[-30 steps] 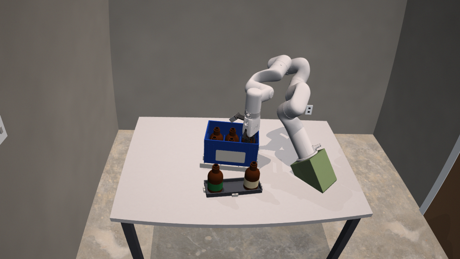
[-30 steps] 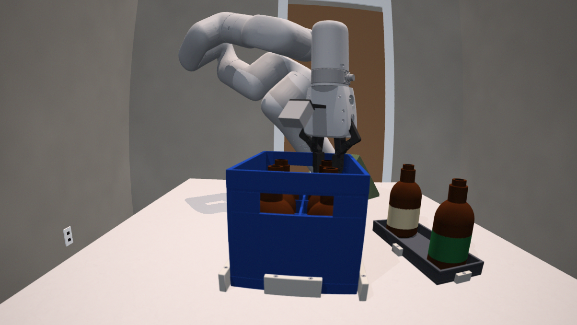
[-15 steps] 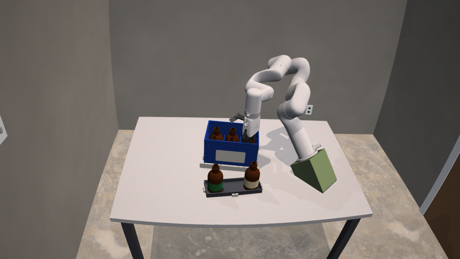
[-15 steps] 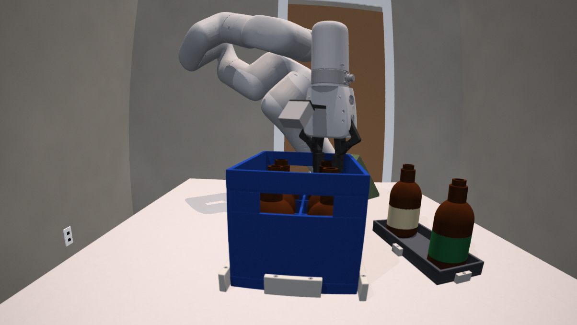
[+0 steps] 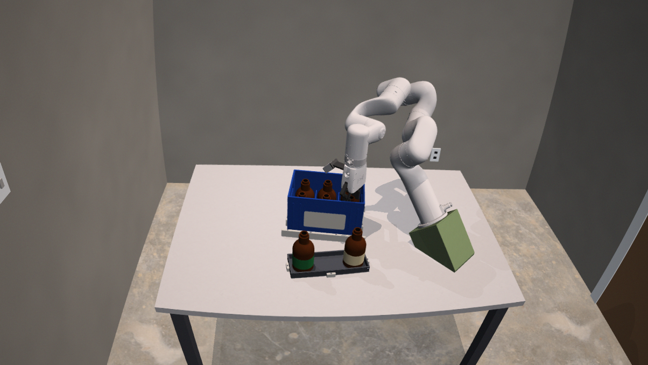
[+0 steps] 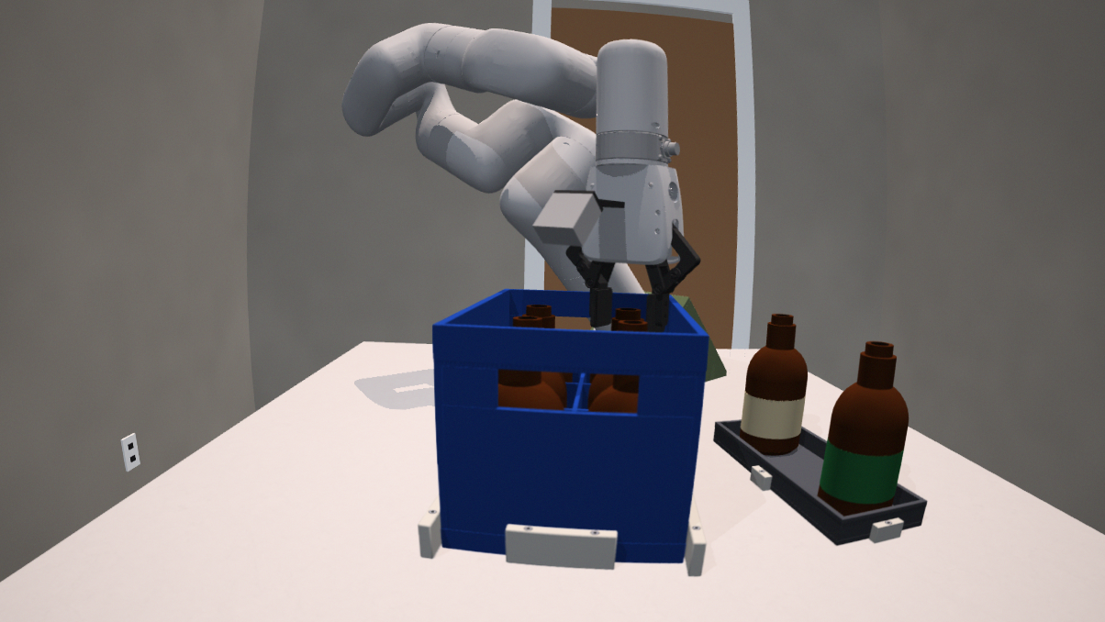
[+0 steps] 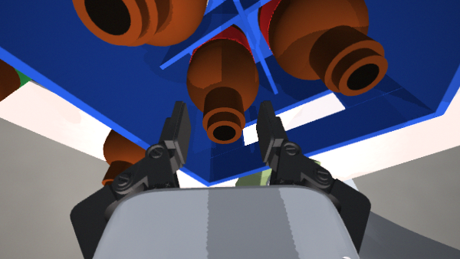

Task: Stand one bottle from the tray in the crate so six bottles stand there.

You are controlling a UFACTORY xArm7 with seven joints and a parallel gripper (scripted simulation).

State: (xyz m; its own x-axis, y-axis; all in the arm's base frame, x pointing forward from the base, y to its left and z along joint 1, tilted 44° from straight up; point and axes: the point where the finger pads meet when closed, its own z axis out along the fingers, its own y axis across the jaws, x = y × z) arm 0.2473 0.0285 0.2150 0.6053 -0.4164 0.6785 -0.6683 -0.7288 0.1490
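My gripper is now 7 cm above the red-labelled bottle. Also, from my hand: blue crate (8 cm below, 7 cm to the right, 7 cm ahead); then dark tray (17 cm to the left, 15 cm below, 12 cm ahead).
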